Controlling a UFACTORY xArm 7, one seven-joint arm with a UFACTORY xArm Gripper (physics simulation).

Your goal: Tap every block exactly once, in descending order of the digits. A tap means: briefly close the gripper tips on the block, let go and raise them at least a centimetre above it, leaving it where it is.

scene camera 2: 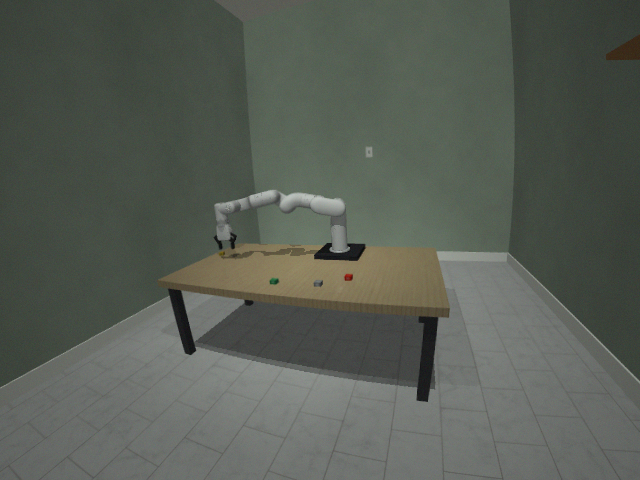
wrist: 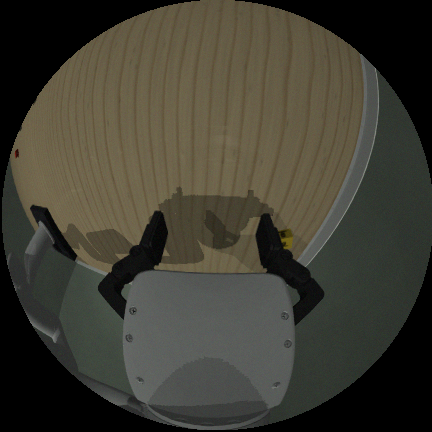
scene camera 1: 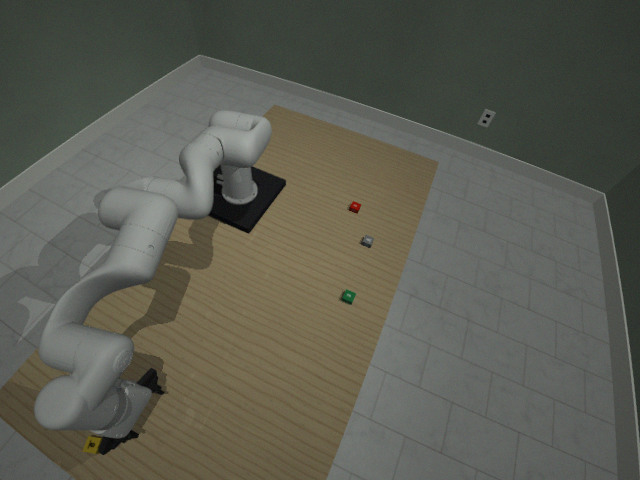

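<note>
A yellow block (scene camera 1: 93, 444) (scene camera 2: 221, 253) (wrist: 286, 239) with a dark, unreadable digit lies near the table's far end from the base. My gripper (scene camera 1: 149, 413) (scene camera 2: 226, 248) (wrist: 211, 222) is open and empty, above the table and to one side of the yellow block. In the wrist view the block shows just outside the right finger, partly hidden by it. A red block (scene camera 1: 355, 207) (scene camera 2: 348, 277) (wrist: 16, 153), a grey block (scene camera 1: 367, 241) (scene camera 2: 317, 283) and a green block (scene camera 1: 348, 296) (scene camera 2: 273, 281) lie apart along one long side. Their digits are too small to read.
The wooden table (scene camera 1: 289, 320) (scene camera 2: 387, 289) carries the arm's black base plate (scene camera 1: 268, 187) (scene camera 2: 356, 252) (wrist: 64, 245). The arm stretches from it along the side opposite the red, grey and green blocks. The yellow block lies near a table edge.
</note>
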